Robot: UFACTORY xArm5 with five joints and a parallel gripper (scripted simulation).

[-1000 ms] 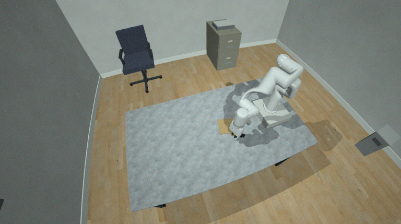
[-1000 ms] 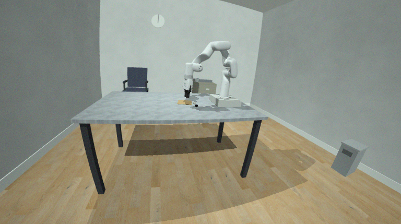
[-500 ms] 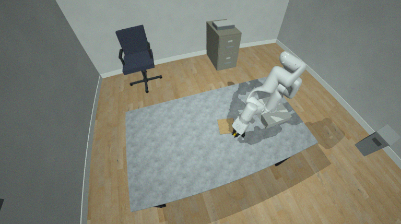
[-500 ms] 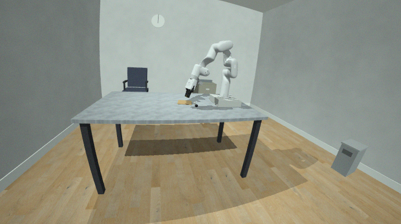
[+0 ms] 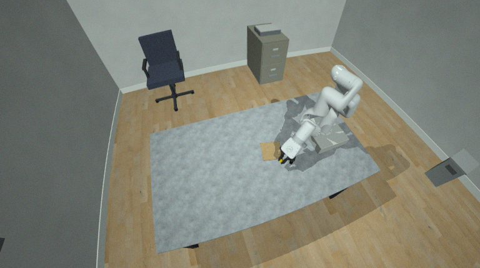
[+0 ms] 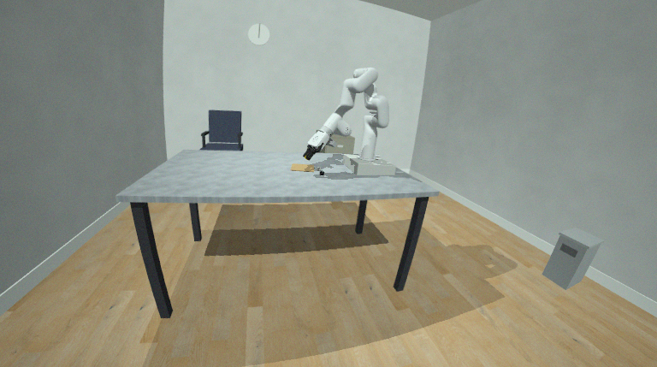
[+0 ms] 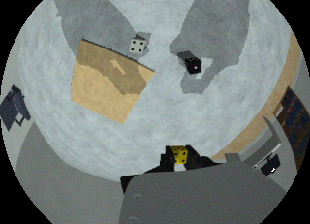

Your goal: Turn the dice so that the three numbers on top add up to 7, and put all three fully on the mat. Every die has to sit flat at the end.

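Now: hand 90 mm past the black die, 10 mm to the right of it and 100 mm above it. The rest, counted from my hand: white die (100 mm behind, 80 mm to the right, 100 mm below); then yellow die (10 mm below); then tan mat (10 mm behind, 130 mm to the right, 110 mm below).
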